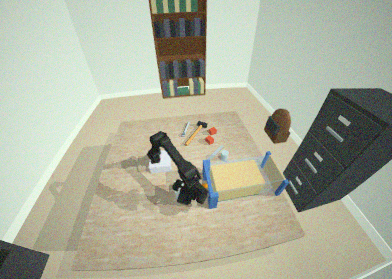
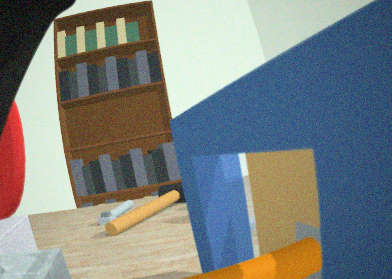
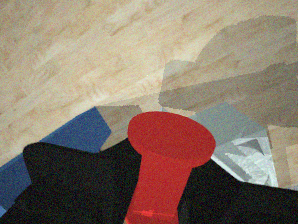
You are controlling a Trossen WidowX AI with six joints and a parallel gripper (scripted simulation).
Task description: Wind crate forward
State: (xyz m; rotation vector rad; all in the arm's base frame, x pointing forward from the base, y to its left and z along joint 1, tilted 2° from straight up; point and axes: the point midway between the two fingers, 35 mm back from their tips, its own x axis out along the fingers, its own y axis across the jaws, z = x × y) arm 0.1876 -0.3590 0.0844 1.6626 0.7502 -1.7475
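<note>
Now: gripper tip 10 mm past the winch handle, 40 mm to the right of it and 10 mm above it. From my gripper tip the other things lie so: blue frame: 130 mm ahead, 80 mm to the left; then red grip: 20 mm above; then grey winch: 50 mm behind, 90 mm to the left, 80 mm below.
</note>
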